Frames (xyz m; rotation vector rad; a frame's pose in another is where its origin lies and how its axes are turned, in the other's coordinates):
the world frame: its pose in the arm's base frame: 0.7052 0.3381 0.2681 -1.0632 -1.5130 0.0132
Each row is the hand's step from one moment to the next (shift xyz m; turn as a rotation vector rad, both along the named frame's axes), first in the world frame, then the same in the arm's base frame.
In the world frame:
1: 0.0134 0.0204 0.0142 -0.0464 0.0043 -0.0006
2: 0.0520 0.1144 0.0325 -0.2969 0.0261 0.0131
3: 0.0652 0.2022 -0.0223 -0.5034 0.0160 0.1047
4: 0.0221 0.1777 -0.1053 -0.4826 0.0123 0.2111
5: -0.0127 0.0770 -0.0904 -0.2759 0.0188 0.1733
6: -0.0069 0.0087 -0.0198 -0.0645 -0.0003 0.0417
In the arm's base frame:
1: 0.0028 0.0277 -0.0049 -0.0038 -0.0260 -0.0385
2: 0.0497 0.1154 -0.0324 -0.0384 -0.1578 -0.2502
3: 0.1471 0.1444 -0.0562 -0.1472 -0.2390 -0.4311
4: 0.1920 0.0588 -0.0533 -0.2306 -0.1705 -0.4420
5: 0.1154 -0.0125 -0.0282 -0.1665 -0.0620 -0.2738
6: 0.0198 -0.0099 -0.0048 -0.0427 -0.0166 -0.0617

